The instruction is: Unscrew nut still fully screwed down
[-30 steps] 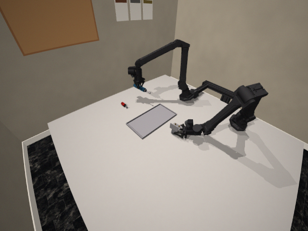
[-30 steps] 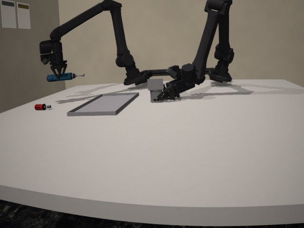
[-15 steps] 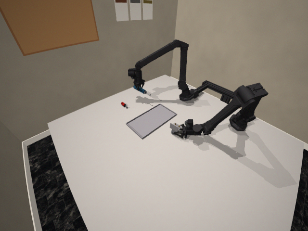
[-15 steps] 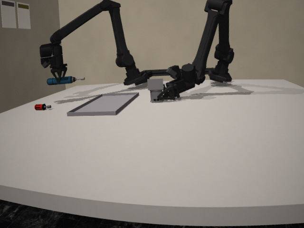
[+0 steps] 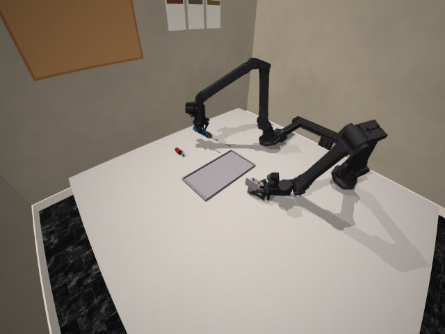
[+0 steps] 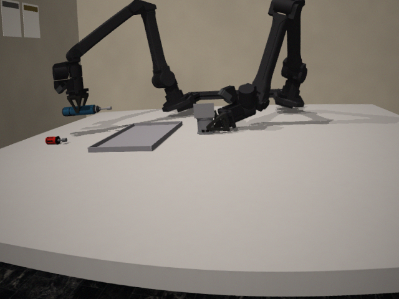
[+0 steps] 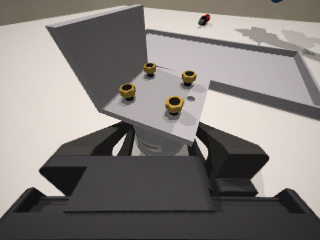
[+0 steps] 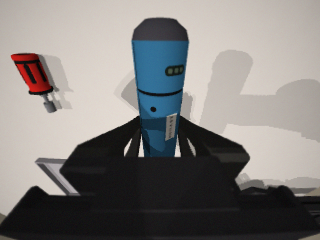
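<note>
My left hand is 10 mm below the joint module. From my left hand the other things lie so: short red-handled tool: 570 mm to the right, 90 mm ahead, 10 mm below; l-shaped bracket: 50 mm above; grey tray: 240 mm to the right, 30 mm ahead, 20 mm below.
</note>
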